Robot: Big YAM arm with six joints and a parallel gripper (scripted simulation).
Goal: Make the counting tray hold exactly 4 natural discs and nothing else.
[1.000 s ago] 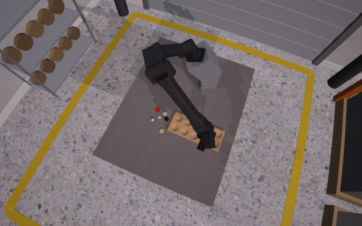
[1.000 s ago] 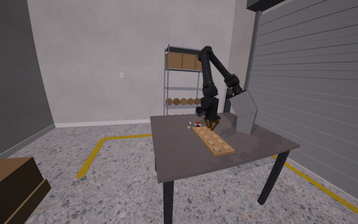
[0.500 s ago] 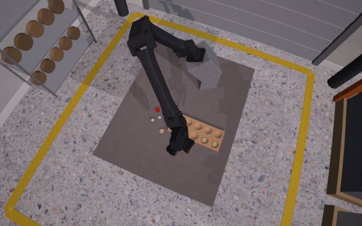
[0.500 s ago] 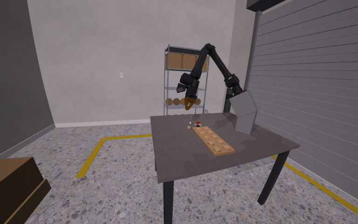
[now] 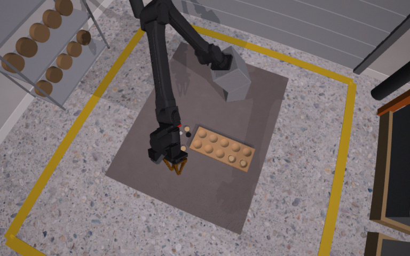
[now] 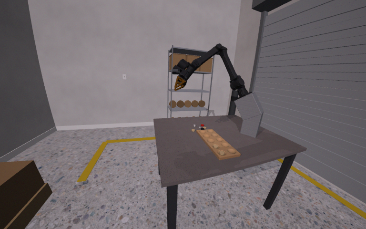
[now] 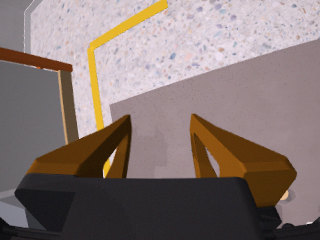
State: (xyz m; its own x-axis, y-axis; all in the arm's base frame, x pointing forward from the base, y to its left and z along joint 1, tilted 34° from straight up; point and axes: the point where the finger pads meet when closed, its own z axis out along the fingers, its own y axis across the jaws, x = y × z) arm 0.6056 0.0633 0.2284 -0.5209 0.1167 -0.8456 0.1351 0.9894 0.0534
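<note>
Now: hand 370 mm above the black piece, 300 mm past it and 50 mm to the left of it. Round my hand: wooden counting tray (370 mm below, 260 mm behind, 180 mm to the left); then white cube (370 mm below, 260 mm behind, 140 mm to the right); then white disc (380 mm below, 300 mm behind, 100 mm to the right).
</note>
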